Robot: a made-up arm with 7 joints. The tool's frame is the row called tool.
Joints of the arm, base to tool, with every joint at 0 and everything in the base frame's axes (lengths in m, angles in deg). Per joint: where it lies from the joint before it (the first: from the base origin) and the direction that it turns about. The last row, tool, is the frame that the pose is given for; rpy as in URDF.
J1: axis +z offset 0 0 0.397
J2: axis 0 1 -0.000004 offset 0 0 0
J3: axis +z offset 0 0 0.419
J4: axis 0 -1 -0.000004 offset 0.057 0 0
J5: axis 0 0.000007 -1 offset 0.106 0 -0.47
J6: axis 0 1 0.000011 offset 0 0 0
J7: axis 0 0.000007 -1 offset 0.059 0 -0.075
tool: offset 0 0 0 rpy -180 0 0
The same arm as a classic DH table. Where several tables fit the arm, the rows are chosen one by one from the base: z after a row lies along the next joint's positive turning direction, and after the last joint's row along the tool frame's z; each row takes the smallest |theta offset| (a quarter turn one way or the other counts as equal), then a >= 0, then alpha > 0; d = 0 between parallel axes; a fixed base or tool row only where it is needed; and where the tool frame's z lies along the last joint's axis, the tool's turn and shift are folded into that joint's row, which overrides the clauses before.
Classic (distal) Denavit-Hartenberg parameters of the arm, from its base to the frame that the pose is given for. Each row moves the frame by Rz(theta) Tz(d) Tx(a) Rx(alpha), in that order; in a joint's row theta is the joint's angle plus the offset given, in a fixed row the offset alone. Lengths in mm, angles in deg.
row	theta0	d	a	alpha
J1	0.00	397.0	0.0	-90.00
J2	0.00	0.0	0.0	90.00
J3	0.00	419.0	57.0	90.00
J4	0.00	0.0	106.0	90.00
J5	0.00	470.0	0.0	90.00
J6	0.00	0.0	59.0	-90.00
J7	0.00	75.0	0.0	0.00

